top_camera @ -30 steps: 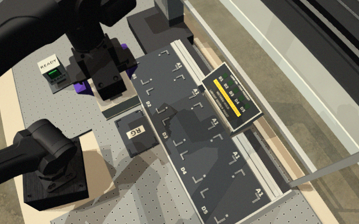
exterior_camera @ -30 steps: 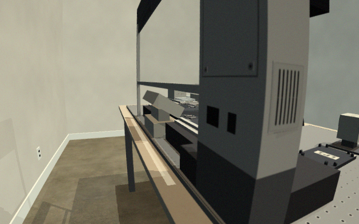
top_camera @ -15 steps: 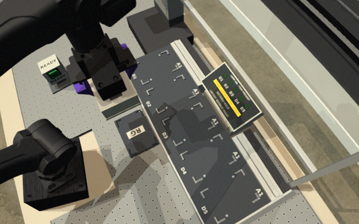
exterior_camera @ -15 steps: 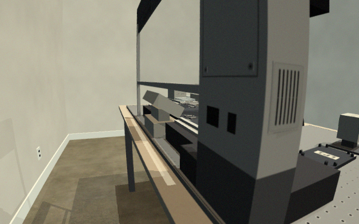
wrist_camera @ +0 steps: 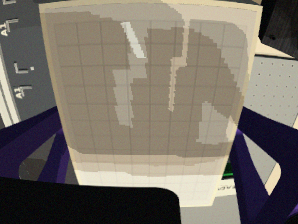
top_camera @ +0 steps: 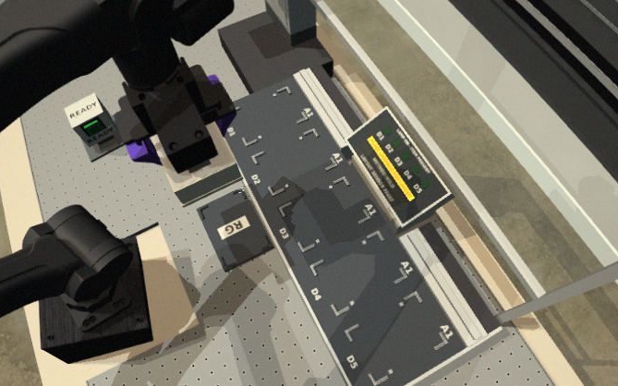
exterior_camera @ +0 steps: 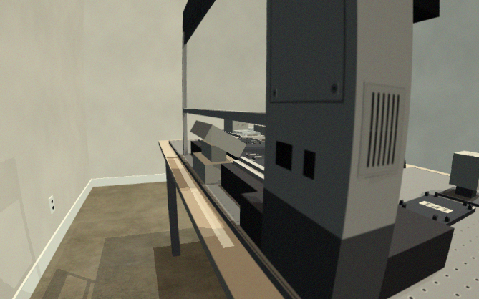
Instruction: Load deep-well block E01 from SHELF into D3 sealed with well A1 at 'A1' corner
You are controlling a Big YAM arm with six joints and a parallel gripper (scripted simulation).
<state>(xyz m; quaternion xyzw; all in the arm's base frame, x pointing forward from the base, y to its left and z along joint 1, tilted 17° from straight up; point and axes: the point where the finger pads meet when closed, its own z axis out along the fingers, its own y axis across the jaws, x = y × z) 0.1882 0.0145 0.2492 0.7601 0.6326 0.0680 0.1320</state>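
My hand is 310 mm above the regrip nest RG. Round my hand: ready key 100 mm behind, 340 mm to the left, 230 mm below; then deep-well block 10 mm below; then LP1 pad 60 mm ahead, 350 mm to the left, 310 mm below.
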